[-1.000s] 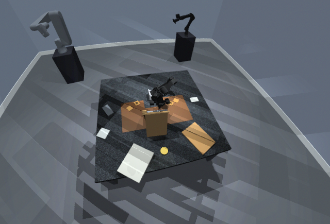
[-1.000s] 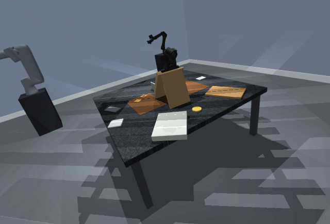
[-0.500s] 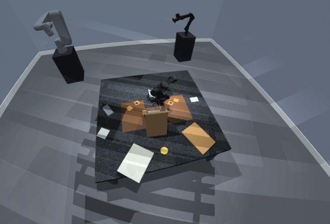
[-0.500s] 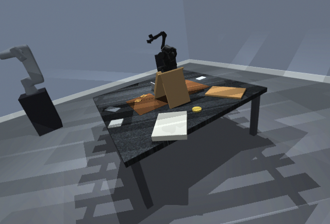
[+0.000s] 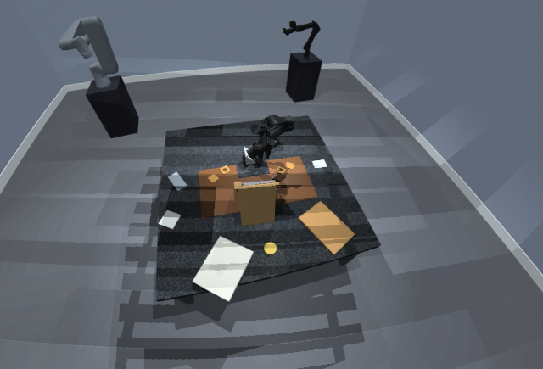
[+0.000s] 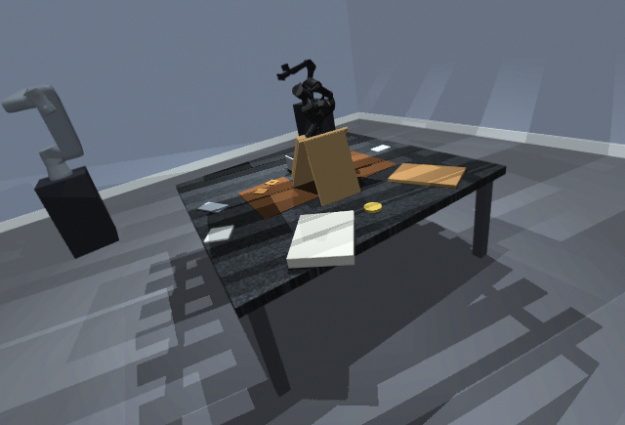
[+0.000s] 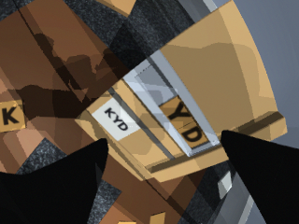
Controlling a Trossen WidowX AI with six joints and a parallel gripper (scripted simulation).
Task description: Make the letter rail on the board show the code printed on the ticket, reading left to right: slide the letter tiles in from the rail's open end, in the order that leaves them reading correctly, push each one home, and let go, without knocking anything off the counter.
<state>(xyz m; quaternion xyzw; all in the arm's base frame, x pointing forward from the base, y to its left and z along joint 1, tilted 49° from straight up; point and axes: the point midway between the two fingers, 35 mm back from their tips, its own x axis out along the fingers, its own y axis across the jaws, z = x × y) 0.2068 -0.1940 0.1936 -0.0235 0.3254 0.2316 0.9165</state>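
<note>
My gripper tip is 190 mm above the white ticket, 30 mm short of it and 10 mm to the left of it. The rest, counted from my gripper tip: white box (450 mm ahead, 380 mm to the right, 240 mm below); then brown mat (260 mm below, 60 mm behind, 30 mm to the right); then flat tan slab (420 mm ahead, 270 mm to the left, 250 mm below).
</note>
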